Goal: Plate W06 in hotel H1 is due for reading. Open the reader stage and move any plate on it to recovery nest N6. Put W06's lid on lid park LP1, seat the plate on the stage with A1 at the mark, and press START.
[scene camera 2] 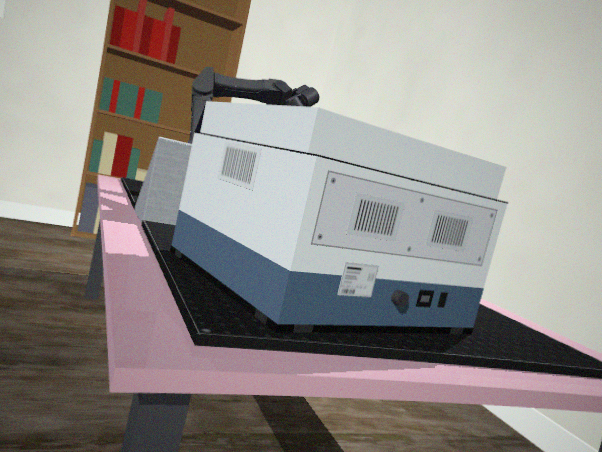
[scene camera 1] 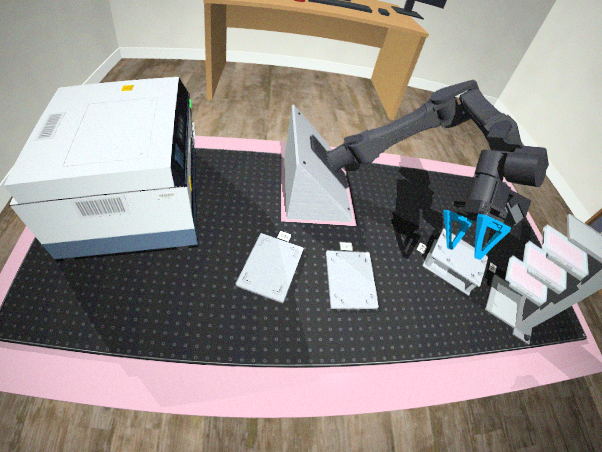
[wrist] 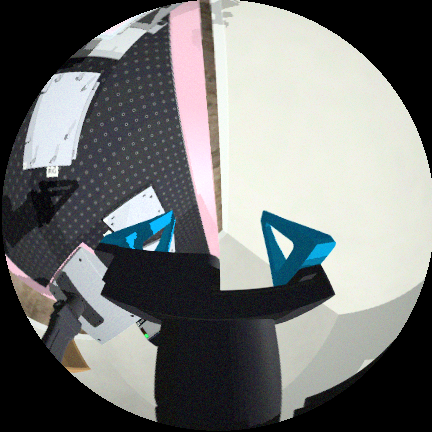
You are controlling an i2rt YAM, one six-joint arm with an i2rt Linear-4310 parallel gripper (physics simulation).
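Where they show: gripper, fingertip midpoint: [scene camera 1: 462, 253] [wrist: 217, 214]; arm's base at its link origin: [scene camera 1: 328, 163] [wrist: 78, 300].
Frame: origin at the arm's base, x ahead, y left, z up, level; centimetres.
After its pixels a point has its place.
Note:
The reader [scene camera 1: 120, 125] @[x 16.0, y -53.2, z 20.2 cm] [scene camera 2: 250, 200] @[x -3.8, y -68.1, z 6.6 cm] stands at the far left in scene camera 1; no open stage shows. Three pale plates [scene camera 1: 565, 252] @[x 42.7, y 50.4, z 19.5 cm] [scene camera 1: 545, 267] @[x 42.5, y 50.7, z 12.4 cm] [scene camera 1: 526, 281] @[x 42.6, y 50.3, z 5.3 cm] sit in the hotel [scene camera 1: 560, 301] @[x 51.1, y 53.3, z 10.3 cm] at the right; I cannot tell which is W06. Two flat white parks [scene camera 1: 270, 267] @[x 33.8, y -16.1, z -6.4 cm] [scene camera 1: 352, 280] @[x 36.3, y 4.7, z -6.6 cm] lie mid-board, their labels too small to read; one park [wrist: 136, 209] @[x 36.8, y 6.6, z -6.6 cm] also shows in the wrist view, partly behind a finger. My gripper [scene camera 1: 466, 252] @[x 44.0, y 18.8, z 19.0 cm] [wrist: 217, 214] @[x 44.0, y 18.8, z 19.0 cm] is open and empty, above the raised white stand labelled RG [scene camera 1: 450, 262] @[x 32.8, y 32.4, z -1.6 cm] [wrist: 57, 120].
A white tray-like nest [scene camera 1: 504, 304] @[x 43.7, y 52.1, z -6.8 cm] stands between the RG stand and the hotel, its label unreadable. The grey wedge-shaped arm mount [scene camera 1: 320, 200] @[x 15.8, y -3.6, z -0.1 cm] [wrist: 90, 295] @[x 6.8, y -0.8, z 1.1 cm] stands at the back middle of the black board [scene camera 1: 200, 320] @[x 48.3, y -31.7, z -7.5 cm]. A wooden desk [scene camera 1: 310, 30] is behind the pink table.

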